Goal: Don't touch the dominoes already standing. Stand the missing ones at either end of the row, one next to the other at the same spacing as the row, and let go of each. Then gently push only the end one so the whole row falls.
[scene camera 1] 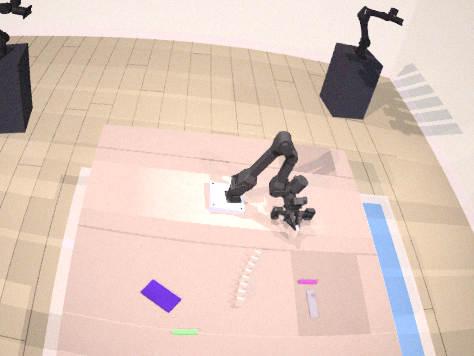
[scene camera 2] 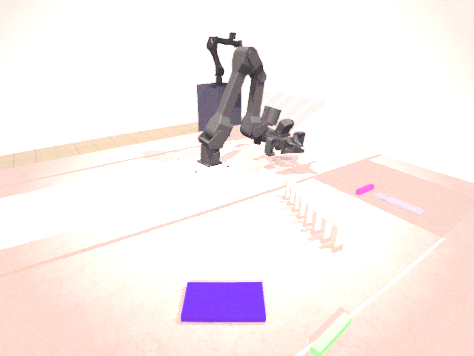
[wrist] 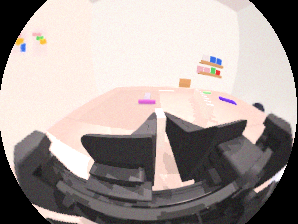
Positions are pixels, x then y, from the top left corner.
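Labels:
Gripper: visible in scene camera 1 [297,230], scene camera 2, wrist view. Same spot on the gripper: [scene camera 2: 288,145] and [wrist: 187,153].

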